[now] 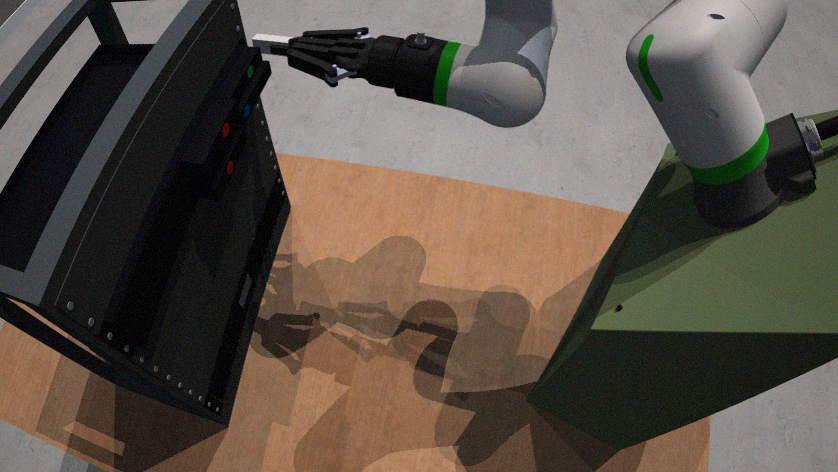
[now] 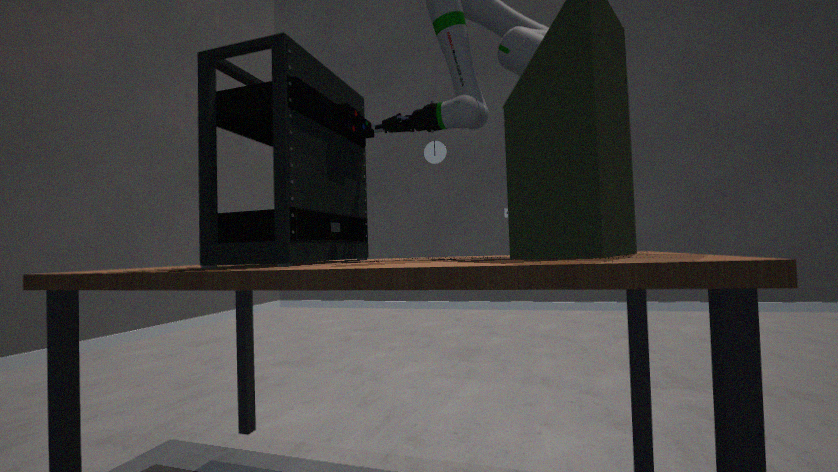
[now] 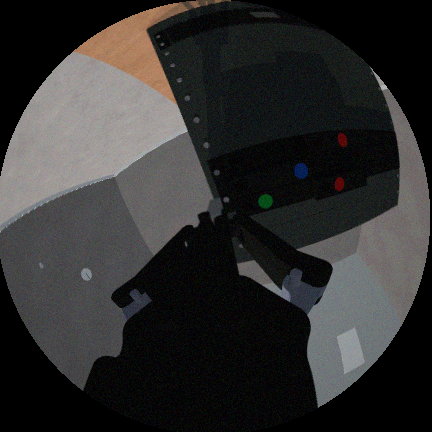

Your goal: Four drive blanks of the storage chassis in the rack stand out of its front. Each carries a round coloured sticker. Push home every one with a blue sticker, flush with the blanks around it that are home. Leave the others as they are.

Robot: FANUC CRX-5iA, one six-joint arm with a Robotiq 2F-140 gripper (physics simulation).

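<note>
The dark rack (image 1: pixel 114 137) (image 2: pixel 282 175) (image 3: pixel 201 132) holds the storage chassis high up. A green sticker (image 1: pixel 250 71) (image 3: pixel 265 201) marks the blank near the far end. A blue sticker (image 1: pixel 246 110) (image 3: pixel 301 170) is lower and closer to the middle. An upper red sticker (image 1: pixel 225 129) (image 3: pixel 339 184) and a lower red sticker (image 1: pixel 229 167) (image 3: pixel 342 140) are further along. The green and upper red blanks stand out; the blue one's depth is hard to read. My gripper (image 1: pixel 274 44) (image 2: pixel 379 127) (image 3: pixel 216 206) is shut, a pale block at its tips, close by the chassis' far end. Contact is unclear.
The rack stands on a wooden table (image 1: pixel 469 222) (image 2: pixel 410 277). A green slanted pedestal (image 1: pixel 733 281) (image 2: pixel 562 175) carries the arm at the right. The rack's screw-lined side flange is close to the fingertips. A grey wall (image 3: pixel 55 225) lies beyond.
</note>
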